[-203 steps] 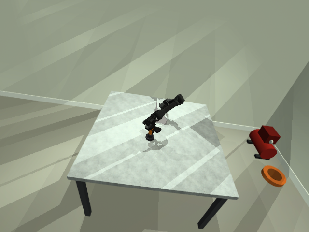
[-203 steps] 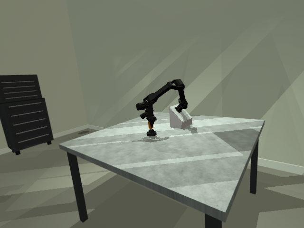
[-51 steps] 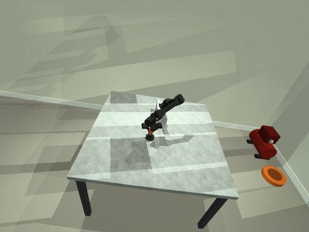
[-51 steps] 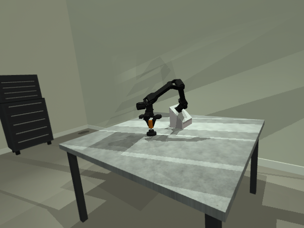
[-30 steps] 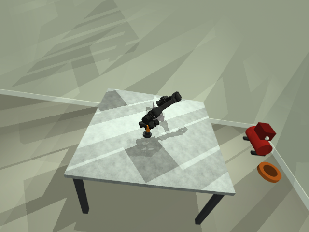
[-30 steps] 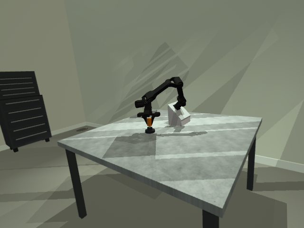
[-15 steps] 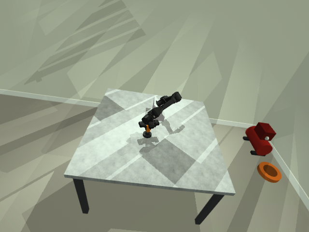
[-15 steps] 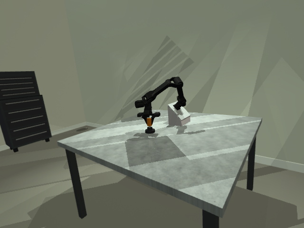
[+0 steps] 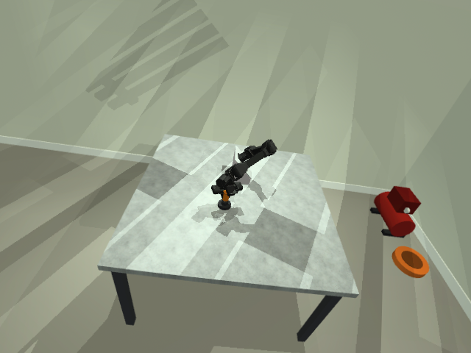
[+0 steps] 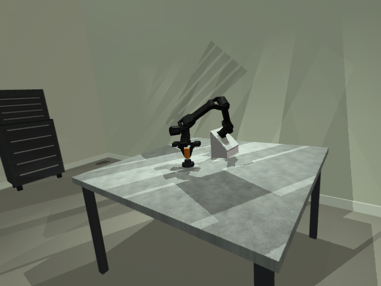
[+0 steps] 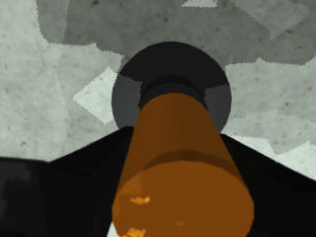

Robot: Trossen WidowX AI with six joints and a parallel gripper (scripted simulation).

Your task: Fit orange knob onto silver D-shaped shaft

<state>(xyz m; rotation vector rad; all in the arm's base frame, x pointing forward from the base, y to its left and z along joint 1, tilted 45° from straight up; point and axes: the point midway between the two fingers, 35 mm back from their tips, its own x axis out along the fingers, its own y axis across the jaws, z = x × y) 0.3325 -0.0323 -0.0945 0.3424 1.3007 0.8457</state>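
Right now my gripper tip is 4 cm above the pedestal. Also, from my gripper tip: orange knob (3 cm above).
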